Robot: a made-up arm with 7 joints. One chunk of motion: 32 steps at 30 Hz.
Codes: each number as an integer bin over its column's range. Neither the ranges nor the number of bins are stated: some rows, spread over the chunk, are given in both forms.
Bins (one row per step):
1: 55 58 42 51 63 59
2: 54 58 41 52 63 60
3: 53 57 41 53 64 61
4: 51 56 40 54 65 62
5: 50 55 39 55 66 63
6: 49 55 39 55 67 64
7: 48 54 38 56 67 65
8: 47 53 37 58 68 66
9: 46 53 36 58 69 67
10: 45 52 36 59 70 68
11: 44 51 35 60 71 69
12: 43 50 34 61 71 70
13: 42 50 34 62 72 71
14: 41 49 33 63 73 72
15: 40 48 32 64 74 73
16: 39 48 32 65 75 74
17: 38 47 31 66 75 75
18: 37 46 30 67 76 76
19: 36 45 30 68 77 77
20: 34 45 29 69 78 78
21: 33 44 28 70 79 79
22: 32 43 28 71 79 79
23: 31 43 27 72 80 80
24: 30 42 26 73 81 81
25: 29 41 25 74 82 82
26: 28 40 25 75 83 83
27: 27 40 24 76 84 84
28: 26 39 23 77 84 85
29: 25 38 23 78 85 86
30: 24 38 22 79 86 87
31: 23 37 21 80 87 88
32: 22 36 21 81 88 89
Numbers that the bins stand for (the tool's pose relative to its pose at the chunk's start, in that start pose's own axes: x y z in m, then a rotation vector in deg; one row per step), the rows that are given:
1: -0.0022 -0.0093 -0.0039 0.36 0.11 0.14
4: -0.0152 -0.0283 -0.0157 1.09 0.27 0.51
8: -0.0281 -0.0568 -0.0332 2.06 0.51 0.99
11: -0.0378 -0.0758 -0.0449 2.55 0.76 1.36
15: -0.0507 -0.1042 -0.0625 3.52 1.00 1.85
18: -0.0604 -0.1232 -0.0742 4.25 1.17 2.21
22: -0.0766 -0.1517 -0.0860 5.22 1.41 2.58
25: -0.0863 -0.1707 -0.1035 5.95 1.65 2.95
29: -0.0992 -0.1992 -0.1153 6.93 1.90 3.43
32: -0.1089 -0.2182 -0.1270 7.66 2.14 3.80
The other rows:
2: -0.0055 -0.0093 -0.0098 0.60 0.11 0.26
3: -0.0087 -0.0188 -0.0098 0.84 0.19 0.38
5: -0.0184 -0.0378 -0.0215 1.33 0.35 0.63
6: -0.0216 -0.0378 -0.0215 1.33 0.43 0.75
7: -0.0248 -0.0473 -0.0274 1.57 0.43 0.87
9: -0.0313 -0.0568 -0.0391 2.06 0.59 1.12
10: -0.0345 -0.0663 -0.0391 2.30 0.68 1.24
12: -0.0410 -0.0853 -0.0508 2.79 0.76 1.48
13: -0.0442 -0.0853 -0.0508 3.03 0.84 1.60
14: -0.0475 -0.0947 -0.0567 3.28 0.92 1.73
16: -0.0539 -0.1042 -0.0625 3.76 1.08 1.97
17: -0.0572 -0.1137 -0.0684 4.01 1.08 2.09
19: -0.0636 -0.1327 -0.0742 4.49 1.25 2.34
20: -0.0701 -0.1327 -0.0801 4.74 1.33 2.46
21: -0.0733 -0.1422 -0.0860 4.98 1.41 2.58
23: -0.0798 -0.1517 -0.0918 5.47 1.49 2.70
24: -0.0830 -0.1612 -0.0977 5.71 1.57 2.82
26: -0.0895 -0.1802 -0.1035 6.20 1.74 3.07
27: -0.0927 -0.1802 -0.1094 6.44 1.82 3.19
28: -0.0960 -0.1897 -0.1153 6.68 1.82 3.31
30: -0.1024 -0.1992 -0.1211 7.17 1.98 3.56
31: -0.1057 -0.2087 -0.1270 7.41 2.06 3.68

